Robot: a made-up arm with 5 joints.
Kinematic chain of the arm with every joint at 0, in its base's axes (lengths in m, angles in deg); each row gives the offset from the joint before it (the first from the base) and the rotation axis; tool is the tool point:
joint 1: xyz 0 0 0.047 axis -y
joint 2: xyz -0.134 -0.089 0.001 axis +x
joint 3: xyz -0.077 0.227 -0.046 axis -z
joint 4: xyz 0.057 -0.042 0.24 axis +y
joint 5: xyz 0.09 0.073 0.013 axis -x
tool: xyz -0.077 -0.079 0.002
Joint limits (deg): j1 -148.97..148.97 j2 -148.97..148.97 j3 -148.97..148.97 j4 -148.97..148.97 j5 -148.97..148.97
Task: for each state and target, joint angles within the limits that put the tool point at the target. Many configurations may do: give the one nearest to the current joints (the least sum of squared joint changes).
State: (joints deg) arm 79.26 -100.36 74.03 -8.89 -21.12
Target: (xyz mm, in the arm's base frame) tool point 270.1 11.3 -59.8
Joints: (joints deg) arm 114.94 -113.63 61.94 -8.88 -29.27
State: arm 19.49 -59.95 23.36 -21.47 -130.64
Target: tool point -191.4 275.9 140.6
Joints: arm 11.83 -6.92 -20.05 -25.11 -148.97
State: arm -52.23 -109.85 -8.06 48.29 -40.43
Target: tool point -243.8 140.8 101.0
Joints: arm -49.00 -69.72 -9.94 71.02 -61.27
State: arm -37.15 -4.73 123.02 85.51 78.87
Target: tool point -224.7 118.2 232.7
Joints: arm -22.39 -42.27 121.41 76.42 73.60
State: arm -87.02 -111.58 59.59 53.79 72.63
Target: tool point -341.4 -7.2 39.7
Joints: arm -70.21 -130.82 34.42 22.34 87.19
